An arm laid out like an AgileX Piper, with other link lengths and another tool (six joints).
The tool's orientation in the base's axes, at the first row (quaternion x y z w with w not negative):
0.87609, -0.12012, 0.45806, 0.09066
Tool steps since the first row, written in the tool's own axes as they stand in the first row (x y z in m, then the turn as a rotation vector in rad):
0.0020, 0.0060, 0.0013, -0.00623, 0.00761, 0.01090
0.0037, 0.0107, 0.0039, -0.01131, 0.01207, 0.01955
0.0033, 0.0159, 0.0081, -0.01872, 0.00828, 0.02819
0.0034, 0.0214, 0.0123, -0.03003, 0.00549, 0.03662
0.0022, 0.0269, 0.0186, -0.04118, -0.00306, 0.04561
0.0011, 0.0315, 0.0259, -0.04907, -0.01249, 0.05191
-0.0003, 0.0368, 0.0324, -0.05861, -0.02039, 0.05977
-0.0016, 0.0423, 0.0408, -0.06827, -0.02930, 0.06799
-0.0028, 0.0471, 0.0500, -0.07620, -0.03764, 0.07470
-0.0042, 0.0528, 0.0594, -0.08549, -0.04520, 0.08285
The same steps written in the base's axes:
0.0004, -0.0063, 0.0012, 0.00284, -0.00940, -0.01091
0.0019, -0.0117, 0.0014, 0.00548, -0.01534, -0.01976
0.0035, -0.0178, -0.0011, 0.00926, -0.01310, -0.03093
0.0052, -0.0242, -0.0031, 0.01042, -0.01126, -0.04514
0.0078, -0.0310, -0.0074, 0.01380, -0.00410, -0.05982
0.0116, -0.0372, -0.0122, 0.01714, 0.00422, -0.07034
0.0143, -0.0438, -0.0167, 0.02033, 0.01086, -0.08302
0.0186, -0.0512, -0.0223, 0.02404, 0.01839, -0.09605
0.0237, -0.0581, -0.0282, 0.02735, 0.02556, -0.10678
0.0286, -0.0658, -0.0344, 0.03081, 0.03177, -0.11940

